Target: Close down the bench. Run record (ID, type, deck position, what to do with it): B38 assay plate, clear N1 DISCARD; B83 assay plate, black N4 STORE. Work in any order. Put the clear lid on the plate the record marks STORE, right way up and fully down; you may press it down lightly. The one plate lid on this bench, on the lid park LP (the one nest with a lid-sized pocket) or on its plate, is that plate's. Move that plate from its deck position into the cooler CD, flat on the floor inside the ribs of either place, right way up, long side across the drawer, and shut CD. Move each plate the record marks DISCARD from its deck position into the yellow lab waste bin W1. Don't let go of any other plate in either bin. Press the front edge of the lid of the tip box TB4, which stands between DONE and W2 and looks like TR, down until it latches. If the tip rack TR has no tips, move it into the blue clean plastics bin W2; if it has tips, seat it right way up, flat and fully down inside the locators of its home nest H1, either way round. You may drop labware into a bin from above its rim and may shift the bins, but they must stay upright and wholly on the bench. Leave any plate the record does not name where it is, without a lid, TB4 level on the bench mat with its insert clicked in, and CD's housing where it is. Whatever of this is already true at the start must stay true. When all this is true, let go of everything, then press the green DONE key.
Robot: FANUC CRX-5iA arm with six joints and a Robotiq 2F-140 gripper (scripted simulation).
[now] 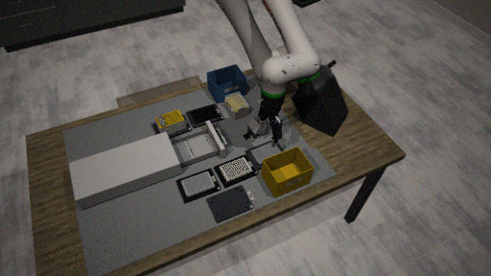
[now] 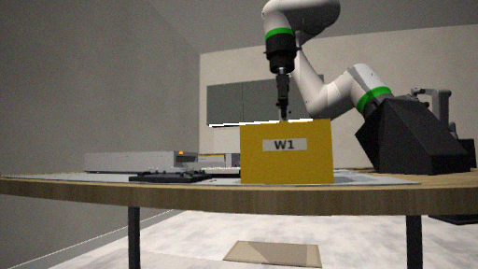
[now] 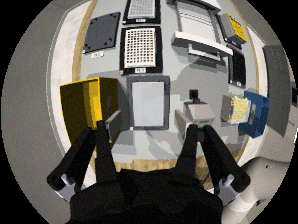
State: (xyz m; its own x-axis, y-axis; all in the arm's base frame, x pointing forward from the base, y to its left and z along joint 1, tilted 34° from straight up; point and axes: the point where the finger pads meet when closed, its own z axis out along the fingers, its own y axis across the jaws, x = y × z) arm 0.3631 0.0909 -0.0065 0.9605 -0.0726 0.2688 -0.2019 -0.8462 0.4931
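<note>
The clear lid is 13 cm below my hand. Also, from my hand: yellow bin W1: 16 cm to the left, 11 cm below, 3 cm ahead; DONE key block: 13 cm to the right, 9 cm below, 7 cm behind; pale well plate: 17 cm ahead, 13 cm below, 2 cm to the right.
</note>
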